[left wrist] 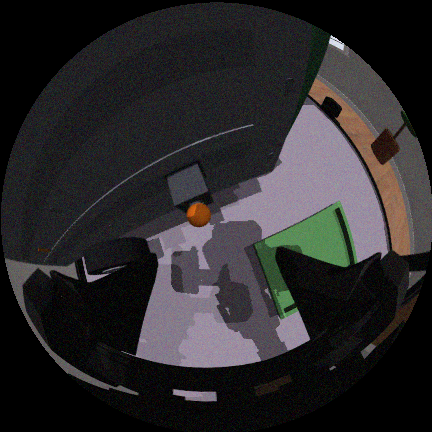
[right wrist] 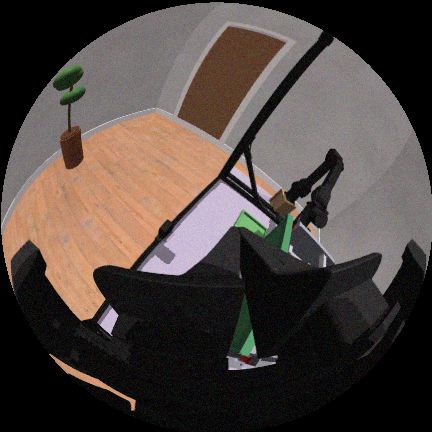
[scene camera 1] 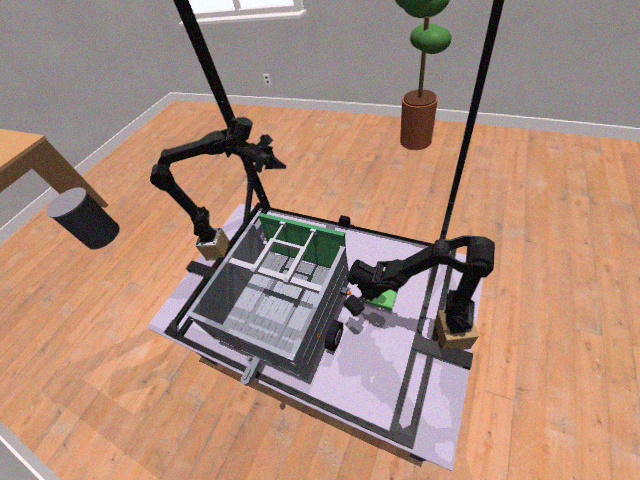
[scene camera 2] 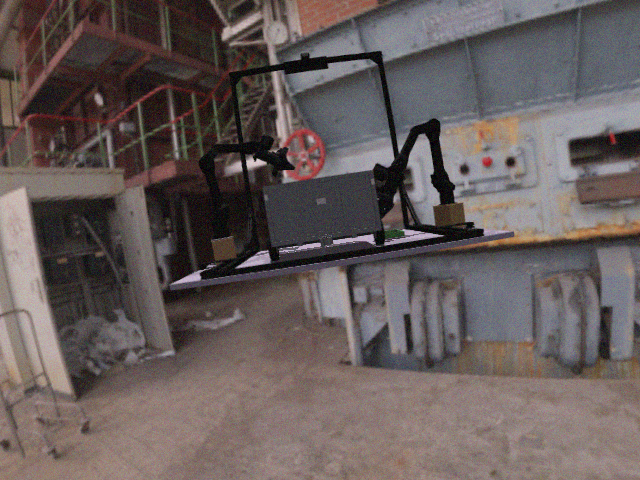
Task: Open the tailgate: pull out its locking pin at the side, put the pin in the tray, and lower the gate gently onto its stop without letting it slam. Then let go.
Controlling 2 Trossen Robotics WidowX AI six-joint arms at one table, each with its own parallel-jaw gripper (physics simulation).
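Frame: origin at the left arm's base, x ahead, y left, z up, level; centimetres.
Seen in the pictures: left gripper, fingertip midpoint: (left wrist: 217, 257) (scene camera 1: 356, 297); right gripper, fingertip midpoint: (right wrist: 236, 233) (scene camera 1: 286, 167) (scene camera 2: 294, 168); left arm's base, origin of the base link: (right wrist: 288, 197) (scene camera 1: 458, 323) (scene camera 2: 447, 204); right arm's base, origin of the base link: (scene camera 1: 208, 236) (scene camera 2: 221, 237).
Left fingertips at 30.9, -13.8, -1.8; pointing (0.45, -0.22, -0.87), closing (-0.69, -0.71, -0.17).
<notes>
Pixels of each thing's middle, then the offset from my left fingertips to it, as dx, dy, dz. "spot": a spot on its surface instead. Level surfaces: height alone.
- grey trailer, body centre: (left wrist: 88, 118) (scene camera 1: 277, 300) (right wrist: 292, 312) (scene camera 2: 322, 216) +27.8, +0.1, +4.6
- grey bracket, surface spot: (left wrist: 187, 187) spot: +3.7, -2.1, +2.9
- green tray, body centre: (left wrist: 315, 258) (scene camera 1: 382, 288) (right wrist: 251, 228) (scene camera 2: 388, 234) -10.5, -7.6, -8.8
- black frame with tall posts, surface spot: (scene camera 1: 470, 119) spot: -36.3, -22.2, +50.5
- lilac table top, its level: dz -9.9
- trailer's wheel, body centre: (left wrist: 116, 258) (scene camera 1: 334, 335) (scene camera 2: 378, 231) +9.5, +11.1, -4.7
The grey trailer (scene camera 1: 270, 305) (scene camera 2: 323, 207) stands on the table with its green tailgate (scene camera 1: 304, 240) (right wrist: 282, 235) upright at the far end. The locking pin's orange knob (left wrist: 198, 214) (scene camera 1: 349, 291) sticks out of a grey bracket (left wrist: 187, 187) on the trailer's side. My left gripper (scene camera 1: 358, 296) (scene camera 2: 382, 210) (left wrist: 217, 257) is open and empty, low beside the trailer, its fingers a short way off either side of the knob. The green tray (scene camera 1: 385, 299) (scene camera 2: 394, 233) (left wrist: 318, 238) (right wrist: 250, 223) lies on the table just beside it. My right gripper (scene camera 1: 277, 164) (scene camera 2: 287, 164) (right wrist: 236, 233) is shut on nothing, high above the tailgate end.
A black frame with tall posts (scene camera 1: 470, 119) (scene camera 2: 385, 110) surrounds the lilac table top (scene camera 1: 375, 381). The trailer's wheel (scene camera 1: 333, 334) sits near the left gripper. A potted plant (scene camera 1: 419, 114) stands on the wooden floor behind.
</notes>
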